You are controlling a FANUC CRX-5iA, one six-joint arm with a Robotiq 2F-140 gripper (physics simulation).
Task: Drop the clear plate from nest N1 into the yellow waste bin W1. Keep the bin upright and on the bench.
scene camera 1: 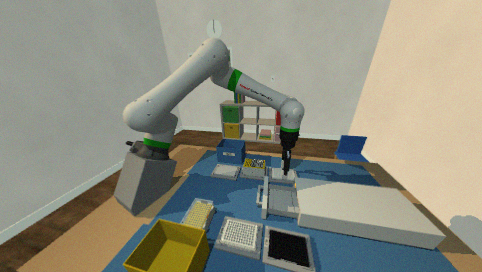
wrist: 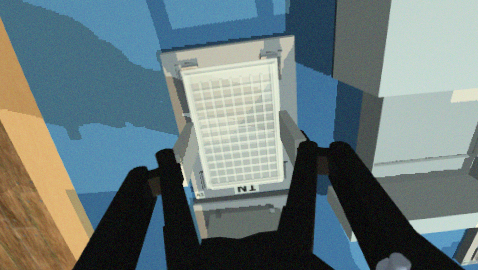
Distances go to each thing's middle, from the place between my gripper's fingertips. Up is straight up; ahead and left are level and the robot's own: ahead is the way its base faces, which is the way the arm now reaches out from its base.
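Labels:
My gripper: 1 cm above the nest N1 (wrist: 243, 51), which, going by their middles, is the nearest to my gripper of the things named here. Counted from my gripper: yellow-topped rack (wrist: 237, 225), 2 cm above, 17 cm behind, 2 cm to the right; drawer (scene camera 1: 279, 200), 2 cm above, 19 cm to the right, 5 cm ahead; black plate (scene camera 1: 281, 244), 38 cm to the right, 4 cm ahead. Going by their middles, the black plate is the farthest from my gripper of the things named here.

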